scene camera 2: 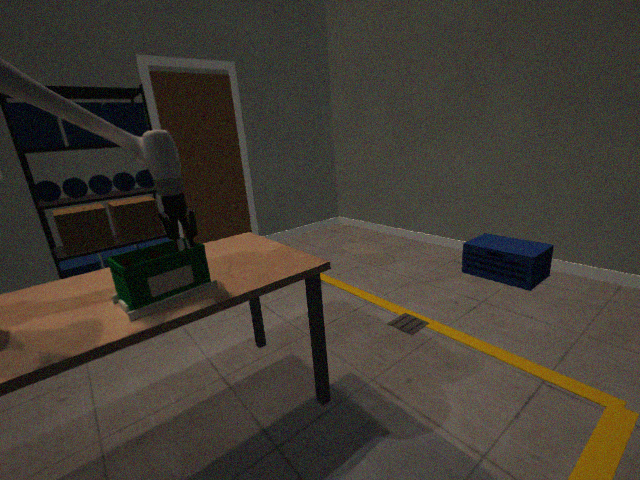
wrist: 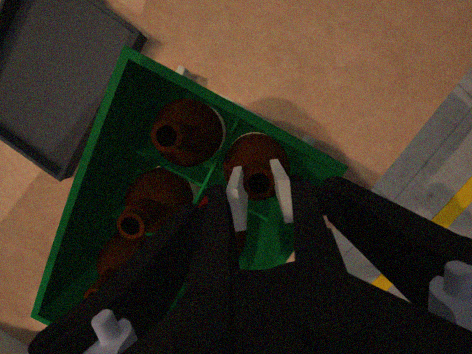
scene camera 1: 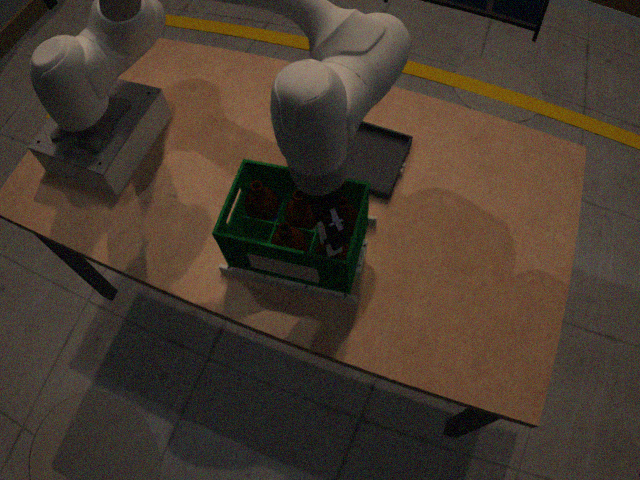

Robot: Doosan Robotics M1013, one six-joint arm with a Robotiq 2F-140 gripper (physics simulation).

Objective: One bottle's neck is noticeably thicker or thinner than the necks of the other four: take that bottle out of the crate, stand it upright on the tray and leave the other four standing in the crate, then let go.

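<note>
The green crate holds five brown bottles. My gripper points down into it, shut on the neck of the front right bottle, which stands in its compartment. The back right bottle, back middle bottle, back left bottle and front middle bottle stand in theirs; my gripper hides most of the last in the wrist view. Neck differences are hard to judge. The dark grey tray bears no bottle.
The crate sits between pale low rails on the wooden table. The tray lies close behind the crate's right part. The arm's base block is at the table's left. The crate's walls and dividers surround the held bottle.
</note>
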